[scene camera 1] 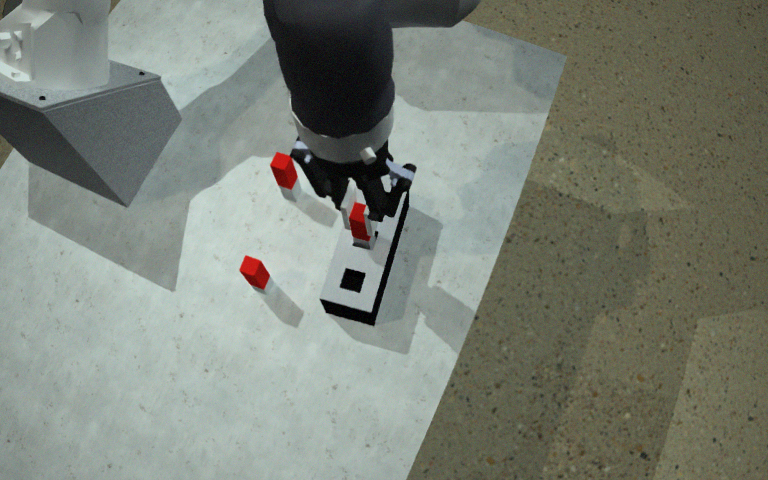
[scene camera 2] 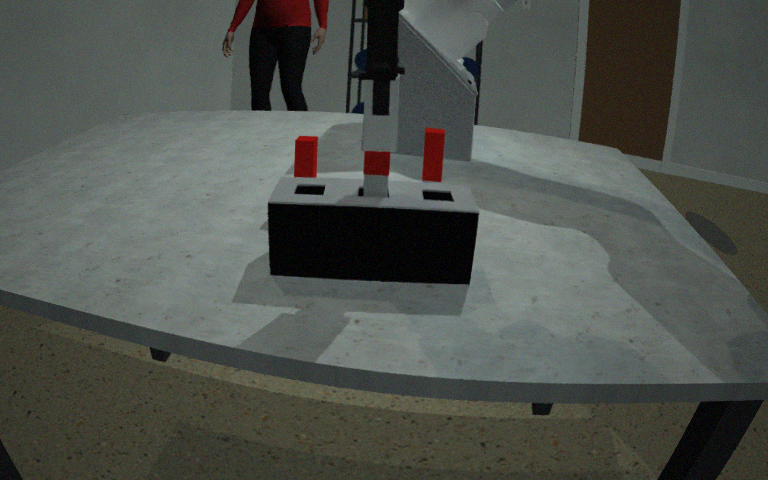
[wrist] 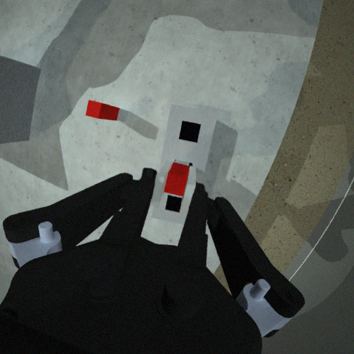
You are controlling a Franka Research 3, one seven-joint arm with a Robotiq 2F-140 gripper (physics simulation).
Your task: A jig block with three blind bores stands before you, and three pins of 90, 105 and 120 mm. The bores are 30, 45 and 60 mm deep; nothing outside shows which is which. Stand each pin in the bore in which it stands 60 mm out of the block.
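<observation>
My gripper [scene camera 1: 359, 217] [scene camera 2: 379, 140] [wrist: 178, 174] is shut on a red-topped pin [scene camera 1: 357, 223] [scene camera 2: 376, 164] [wrist: 177, 177]. This pin stands roughly upright in the middle bore of the jig block [scene camera 1: 334, 291] [scene camera 2: 370, 243] [wrist: 200, 150]. A short white stretch shows between its red part and the block; its lower end is hidden in the bore. Both end bores are empty. A taller-looking pin [scene camera 1: 283, 169] [scene camera 2: 433, 154] [wrist: 102, 110] stands on the robot's side of the block. A shorter-looking pin [scene camera 1: 254, 272] [scene camera 2: 305, 156] stands near the other end; it does not show in the wrist view.
The grey robot base [scene camera 1: 96, 135] [scene camera 2: 436, 121] [wrist: 17, 100] is beyond the pins. The table edge [scene camera 1: 504, 237] [scene camera 2: 396, 384] runs past the block's far side, with floor [scene camera 1: 623, 339] beyond. A person [scene camera 2: 280, 56] stands in the background.
</observation>
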